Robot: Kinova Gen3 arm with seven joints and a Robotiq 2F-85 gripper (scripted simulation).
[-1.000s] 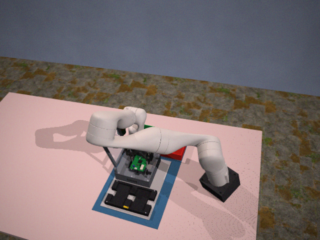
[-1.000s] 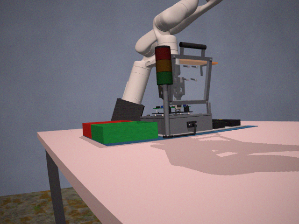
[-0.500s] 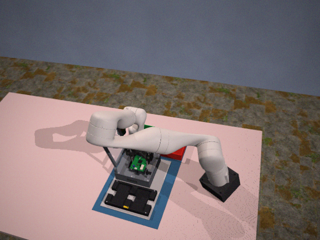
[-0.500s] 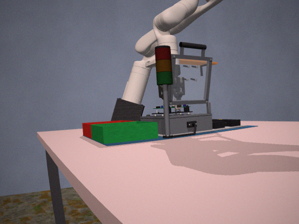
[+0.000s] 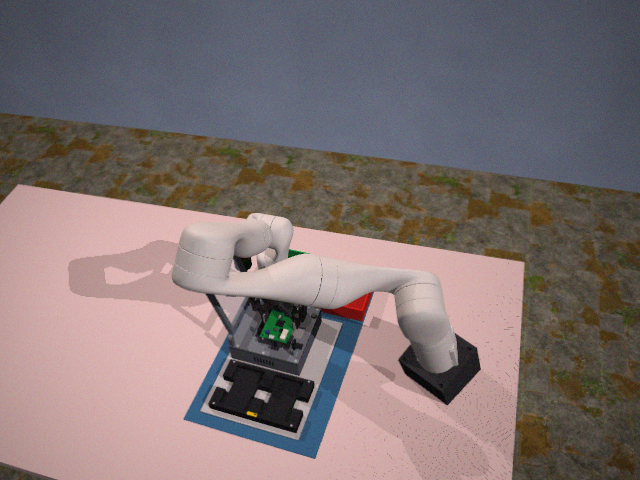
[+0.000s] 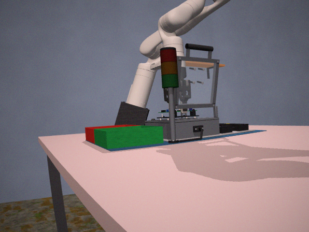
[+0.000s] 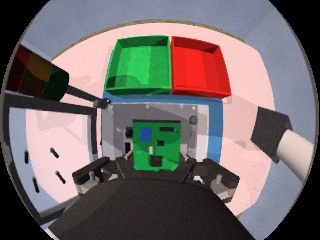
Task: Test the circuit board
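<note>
Right now my hand is right at the green circuit board. Also, from my hand: tester lid: 120 mm ahead, 90 mm above, 30 mm to the right; green bin: 210 mm to the right, 70 mm below; red bin: 180 mm to the right, 140 mm behind, 70 mm below.
</note>
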